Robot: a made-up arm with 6 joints.
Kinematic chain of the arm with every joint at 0, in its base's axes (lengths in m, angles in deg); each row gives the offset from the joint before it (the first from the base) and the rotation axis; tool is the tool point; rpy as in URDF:
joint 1: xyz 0 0 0.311 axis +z
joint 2: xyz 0 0 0 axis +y
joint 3: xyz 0.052 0 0.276 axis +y
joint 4: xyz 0.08 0 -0.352 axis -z
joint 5: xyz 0 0 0 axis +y
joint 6: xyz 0.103 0 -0.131 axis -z
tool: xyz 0 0 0 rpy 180 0 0
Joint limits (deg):
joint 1: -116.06..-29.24
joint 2: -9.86..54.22
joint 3: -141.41..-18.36
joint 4: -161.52..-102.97
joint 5: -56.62..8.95
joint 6: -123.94..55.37
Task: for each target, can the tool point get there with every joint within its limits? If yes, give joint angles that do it. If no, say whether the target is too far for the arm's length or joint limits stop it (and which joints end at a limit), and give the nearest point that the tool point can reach.
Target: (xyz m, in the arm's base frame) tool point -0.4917 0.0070 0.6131
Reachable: no: joint limits stop it (at a limit: joint 1, joint 2, joint 4, joint 5) | nearest point -0.1060 -0.3366 0.6275 | short by 0.517 m
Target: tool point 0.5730 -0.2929 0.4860
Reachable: yes | joints -38.63 32.79 -116.59 -115.47 -20.82 -56.63
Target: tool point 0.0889 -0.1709 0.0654
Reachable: yes | joints -109.36 48.72 -31.93 -117.45 -33.70 -102.37
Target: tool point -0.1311 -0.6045 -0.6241
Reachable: no: too far | nearest point -0.0892 -0.4115 -0.0451 | short by 0.612 m
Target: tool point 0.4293 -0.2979 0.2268
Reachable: yes | joints -48.44 28.68 -73.70 -115.95 -17.39 -2.02
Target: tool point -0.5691 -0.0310 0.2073
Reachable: no: joint limits stop it (at a limit: joint 1, joint 2, joint 4, joint 5) | nearest point -0.1054 -0.2741 0.1867 | short by 0.524 m
